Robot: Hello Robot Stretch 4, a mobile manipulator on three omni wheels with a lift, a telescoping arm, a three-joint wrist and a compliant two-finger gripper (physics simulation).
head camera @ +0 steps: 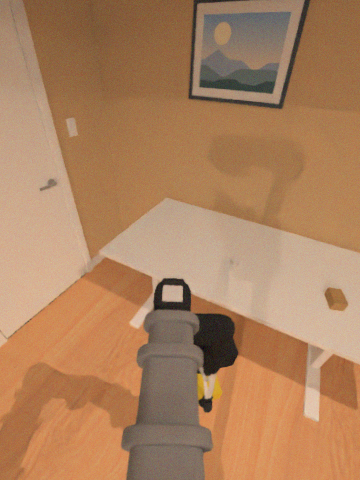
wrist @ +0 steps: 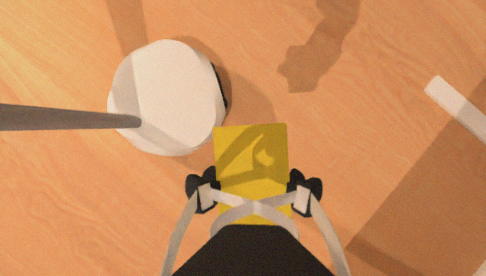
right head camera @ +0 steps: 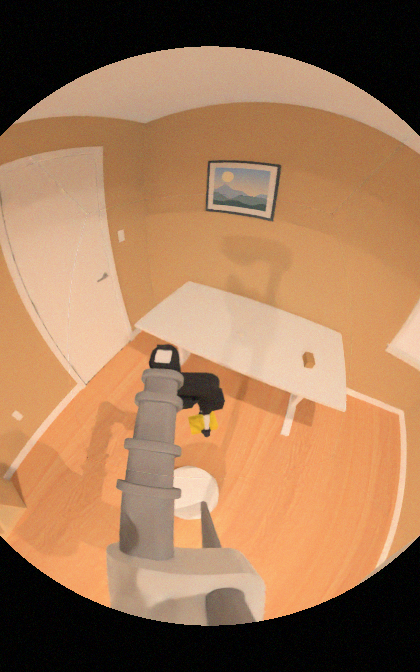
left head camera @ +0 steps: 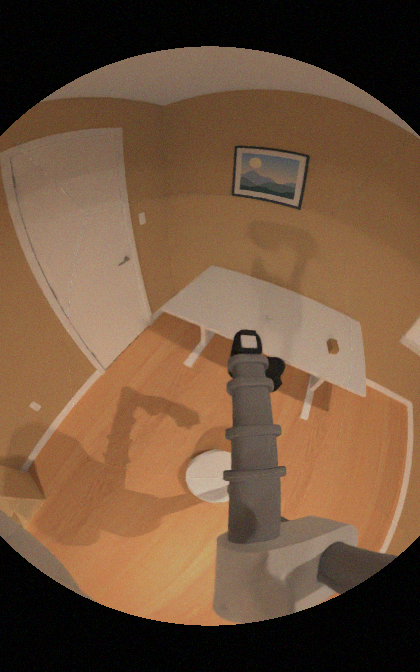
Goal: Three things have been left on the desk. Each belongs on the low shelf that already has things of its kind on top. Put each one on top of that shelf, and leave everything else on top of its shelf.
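Places are measured from the robot's base along level axes (x ahead, y left, z up), in millimetres.
Pixels of known places: gripper, fingertip midpoint: (head camera: 201, 388) (wrist: 253, 182); robot's base at its link origin: (wrist: 177, 102).
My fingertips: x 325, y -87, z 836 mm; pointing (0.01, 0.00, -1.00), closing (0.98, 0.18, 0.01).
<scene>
Ahead of a thing's pixels: the offset from my fingertips to its top centre. Level surfaces: height alone.
My gripper (wrist: 253, 182) (right head camera: 206, 429) is shut on a yellow box @(dx -2, dy +5, dz +31 mm) (wrist: 250, 160) (right head camera: 196, 424) (head camera: 216, 388), with one fingertip on each side of it. The box hangs over the wooden floor, in front of the desk and clear of it. A brown block @(dx +408, dy -668, dz -93 mm) (head camera: 336, 299) (left head camera: 332, 346) (right head camera: 308, 360) lies near the right end of the white desk @(dz -142 mm) (head camera: 150, 235) (left head camera: 200, 295) (right head camera: 185, 310). A small pale thing @(dx +657, dy -248, dz -119 mm) (head camera: 233, 261) (left head camera: 268, 318) shows faintly near the desk's middle; its shape is hard to tell. I cannot make out the low shelves with their things in these views.
A round white base (left head camera: 207, 475) (right head camera: 195, 492) (wrist: 170, 100) stands on the floor near the held box. Desk legs (head camera: 312, 390) (wrist: 452, 102) reach the floor. A door (left head camera: 75, 250) is at the left. A tan box-like piece (left head camera: 20, 482) is at the lower left, and a white edge (left head camera: 414, 332) at the right.
</scene>
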